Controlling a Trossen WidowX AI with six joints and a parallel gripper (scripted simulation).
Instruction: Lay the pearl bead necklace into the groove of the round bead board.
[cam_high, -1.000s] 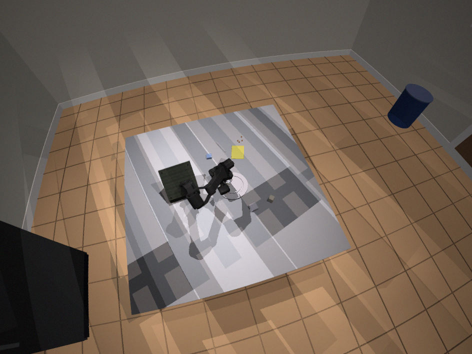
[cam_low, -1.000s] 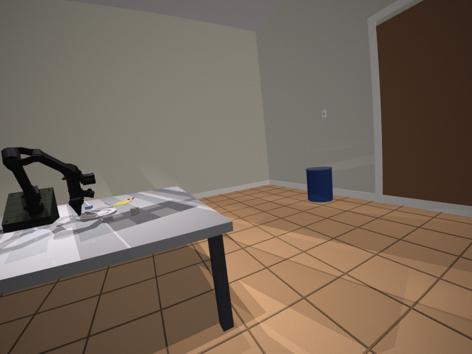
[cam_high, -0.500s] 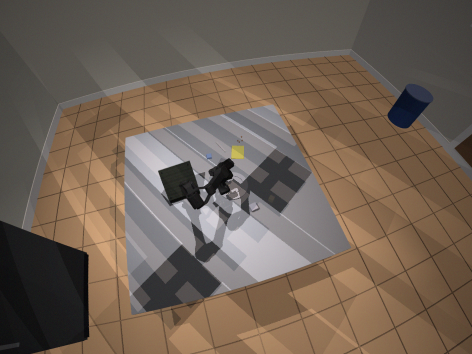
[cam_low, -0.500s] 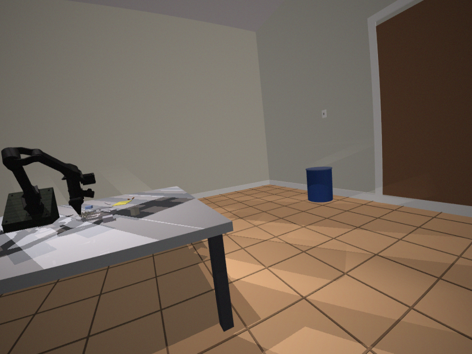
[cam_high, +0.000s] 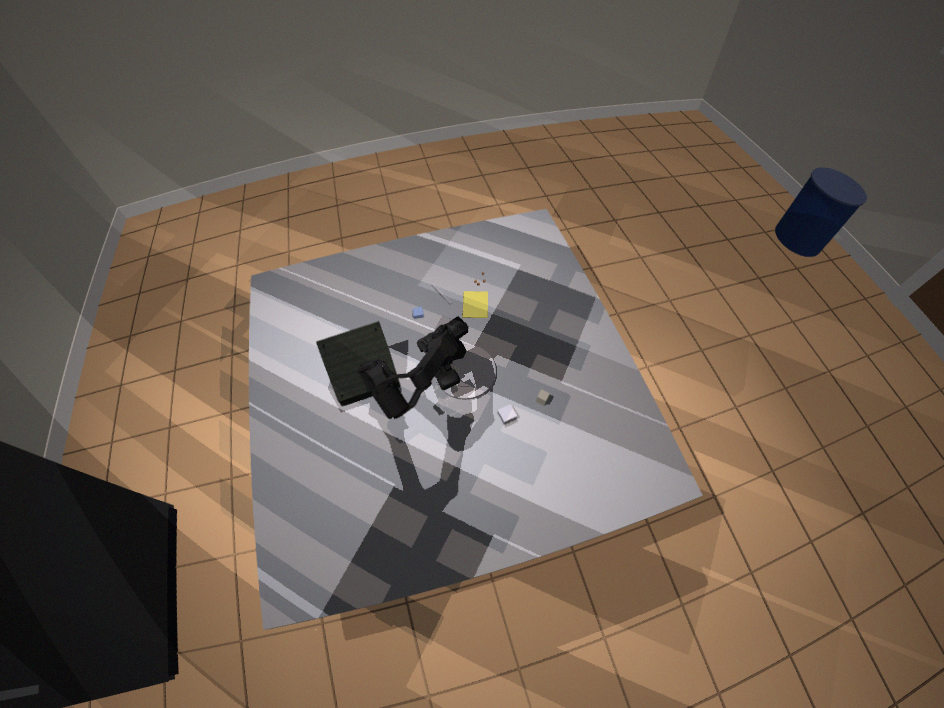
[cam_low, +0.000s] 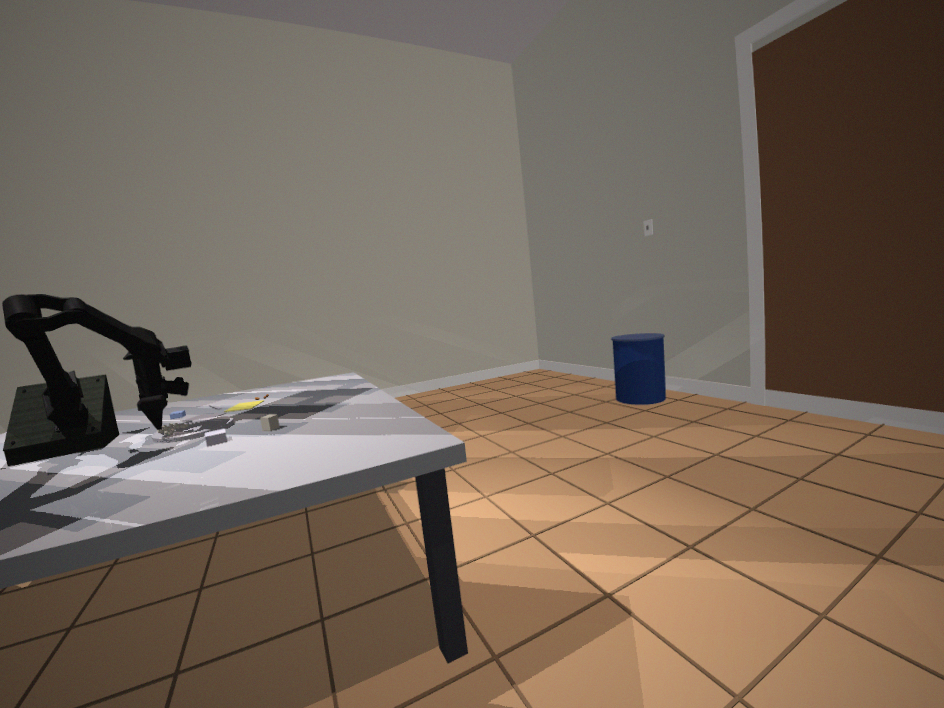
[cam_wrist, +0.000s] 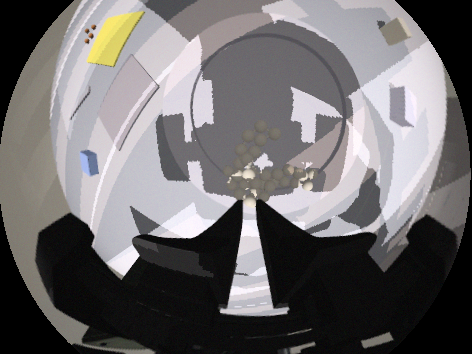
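Now: gripper tip 8 cm short of the round bead board, 1 cm to the left of it and 1 cm above it. The rest, counted from my gripper tip: grey card 9 cm ahead, 17 cm to the left, 2 cm below; blue block 1 cm ahead, 27 cm to the left, 1 cm below; white block 15 cm ahead, 20 cm to the right, 1 cm below.
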